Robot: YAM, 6 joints.
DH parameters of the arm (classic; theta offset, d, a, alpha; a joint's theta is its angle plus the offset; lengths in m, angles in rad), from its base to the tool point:
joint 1: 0 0.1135 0.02 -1.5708
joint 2: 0 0 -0.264 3.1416
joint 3: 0.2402 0 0.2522 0
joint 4: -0.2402 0 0.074 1.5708
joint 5: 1.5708 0 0 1.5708
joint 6: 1.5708 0.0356 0 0
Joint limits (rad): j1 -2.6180..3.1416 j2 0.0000..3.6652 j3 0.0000..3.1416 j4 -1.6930..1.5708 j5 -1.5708..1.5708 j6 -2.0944..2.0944
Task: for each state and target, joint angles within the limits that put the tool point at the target. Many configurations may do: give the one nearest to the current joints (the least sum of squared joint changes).
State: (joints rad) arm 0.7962 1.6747 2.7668 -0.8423 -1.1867 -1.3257
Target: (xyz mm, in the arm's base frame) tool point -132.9 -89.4 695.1
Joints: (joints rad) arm 0.7505 1.2691 3.0179 -0.2053 -0.7884 -1.3257
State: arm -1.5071 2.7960 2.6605 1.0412 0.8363 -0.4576
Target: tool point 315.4 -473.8 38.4
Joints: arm -0.9321 2.9999 2.1138 1.3173 0.9639 -0.4576
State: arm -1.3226 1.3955 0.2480 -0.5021 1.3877 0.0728
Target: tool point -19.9 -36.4 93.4
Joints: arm -1.0560 1.4195 0.0266 -1.0538 1.4288 0.0728
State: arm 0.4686 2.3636 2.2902 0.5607 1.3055 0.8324
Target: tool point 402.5 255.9 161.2
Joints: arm 0.6405 2.2519 1.4737 0.4094 1.4553 0.8324
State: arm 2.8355 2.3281 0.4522 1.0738 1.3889 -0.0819
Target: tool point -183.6 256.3 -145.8
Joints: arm 2.3000 2.9211 1.0371 1.0047 1.2551 -0.0819
